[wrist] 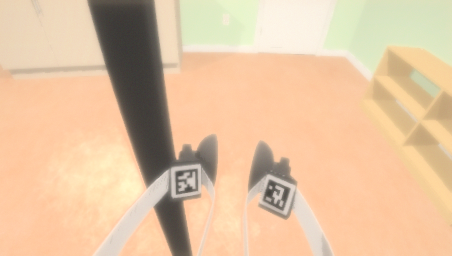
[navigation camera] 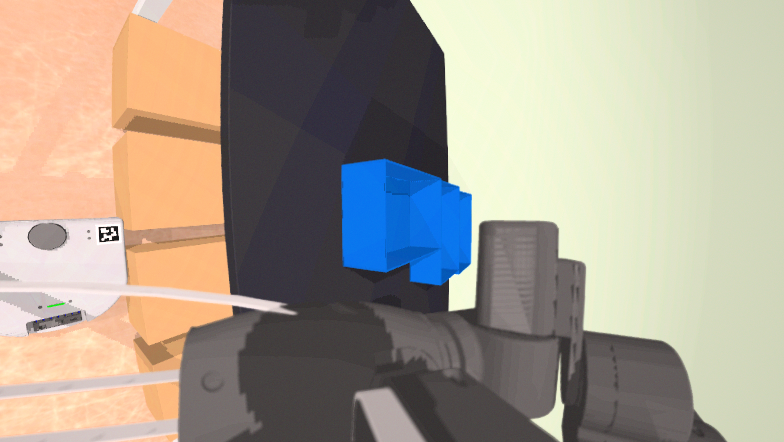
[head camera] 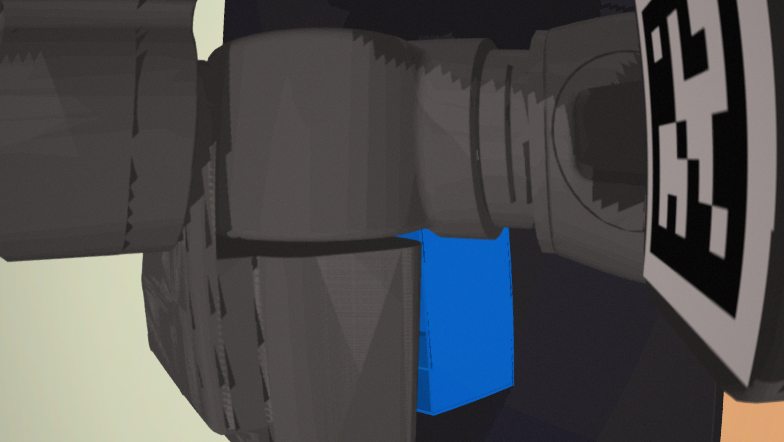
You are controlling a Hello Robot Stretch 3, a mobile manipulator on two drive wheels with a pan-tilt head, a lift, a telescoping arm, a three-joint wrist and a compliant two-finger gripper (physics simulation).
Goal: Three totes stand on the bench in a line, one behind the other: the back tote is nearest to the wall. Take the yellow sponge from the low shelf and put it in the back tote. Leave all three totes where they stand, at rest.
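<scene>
There is my gripper [wrist: 235,155]. I also see a black bench [navigation camera: 300,95], and the bench is visible in the head camera view [head camera: 590,350] too.
</scene>
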